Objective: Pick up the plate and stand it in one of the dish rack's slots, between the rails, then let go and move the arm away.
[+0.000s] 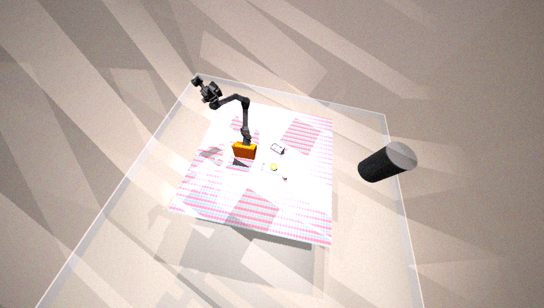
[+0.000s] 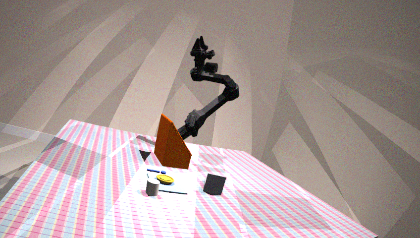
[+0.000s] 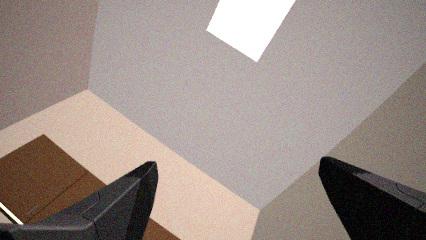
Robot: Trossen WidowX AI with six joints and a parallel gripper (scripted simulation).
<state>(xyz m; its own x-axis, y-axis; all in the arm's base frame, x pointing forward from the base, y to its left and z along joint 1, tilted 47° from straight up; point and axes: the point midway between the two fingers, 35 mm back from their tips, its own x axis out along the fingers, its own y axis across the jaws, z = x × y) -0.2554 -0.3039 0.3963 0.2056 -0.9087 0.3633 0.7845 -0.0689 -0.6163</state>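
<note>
Right now my gripper tip is 51 cm short of the yellow plate, 20 cm to the left of it and 64 cm above it. Round my gripper tip: pale blue sheet: 53 cm ahead, 20 cm to the right, 66 cm below; then dish rack: 53 cm ahead, 1 cm to the left, 64 cm below.
</note>
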